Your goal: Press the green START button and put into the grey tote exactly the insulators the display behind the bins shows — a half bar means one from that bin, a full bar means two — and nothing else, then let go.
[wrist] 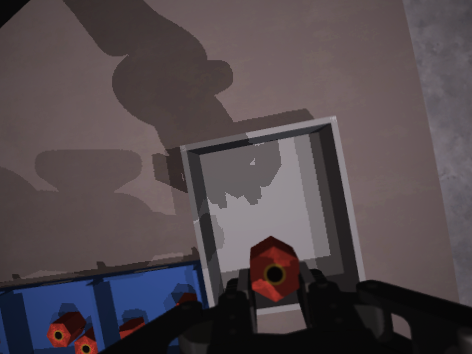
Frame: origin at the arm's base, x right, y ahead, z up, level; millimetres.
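Seen in the pictures: gripper, fingertip midpoint: [274, 281].
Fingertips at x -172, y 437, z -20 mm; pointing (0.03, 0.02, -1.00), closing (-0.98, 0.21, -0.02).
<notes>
A point is followed by its place in that frame.
A red hexagonal insulator [274, 272] @[x -176, y 424, z 5 mm] with a dark hole ringed in yellow is held between the fingers of my gripper [274, 281] @[x -172, y 437, z -20 mm], which is shut on it. The gripper and insulator are above the near part of the grey tote [347, 200] @[x -244, y 419, z -84 mm]. The tote's visible floor shows shadows and no insulators; its near end is partly hidden by the gripper. Other red insulators [65, 330] @[x 49, y 454, z -107 mm] [86, 345] @[x 33, y 475, z -108 mm] lie in a blue bin at the lower left. The START button and the display do not show in this view.
Blue bins [101, 312] @[x 6, y 449, z -110 mm] with dividers stand at the lower left, close to the tote's left wall. More red insulators [131, 328] @[x -16, y 473, z -111 mm] [187, 300] @[x -78, y 465, z -116 mm] show partly in the bin nearest the tote. The brown table's edge [434, 165] @[x -349, y 426, z -138 mm] runs along the right, with grey floor beyond.
</notes>
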